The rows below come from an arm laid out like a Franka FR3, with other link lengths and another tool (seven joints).
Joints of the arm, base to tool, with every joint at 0 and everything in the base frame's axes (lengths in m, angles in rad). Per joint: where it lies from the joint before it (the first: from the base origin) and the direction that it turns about. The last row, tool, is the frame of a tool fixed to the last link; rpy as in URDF.
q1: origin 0 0 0.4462 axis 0 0 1
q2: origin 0 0 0 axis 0 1 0
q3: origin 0 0 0.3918 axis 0 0 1
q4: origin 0.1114 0 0 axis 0 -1 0
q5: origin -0.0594 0 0.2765 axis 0 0 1
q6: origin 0 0 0 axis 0 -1 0
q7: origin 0.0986 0 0 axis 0 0 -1
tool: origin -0.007 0.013 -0.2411 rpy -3.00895 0 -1.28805
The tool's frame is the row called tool.
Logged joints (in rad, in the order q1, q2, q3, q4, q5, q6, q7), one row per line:
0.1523 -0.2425 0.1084 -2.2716 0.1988 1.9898 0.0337
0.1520 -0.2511 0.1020 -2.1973 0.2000 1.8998 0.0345
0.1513 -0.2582 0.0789 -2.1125 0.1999 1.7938 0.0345
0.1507 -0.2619 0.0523 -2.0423 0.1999 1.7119 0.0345
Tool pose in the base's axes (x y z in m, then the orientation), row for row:
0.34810 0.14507 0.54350 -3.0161 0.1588 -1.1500
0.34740 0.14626 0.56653 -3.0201 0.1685 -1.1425
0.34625 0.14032 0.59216 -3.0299 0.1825 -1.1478
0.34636 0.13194 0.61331 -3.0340 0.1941 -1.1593
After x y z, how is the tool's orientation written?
As angles about the fixed x, y, z axes (roll, pitch, yaw), in radians.
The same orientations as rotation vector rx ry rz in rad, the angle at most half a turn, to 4 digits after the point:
-2.4665 1.6160 0.0961
-2.4705 1.6059 0.1124
-2.4658 1.6120 0.1370
-2.4528 1.6242 0.1528

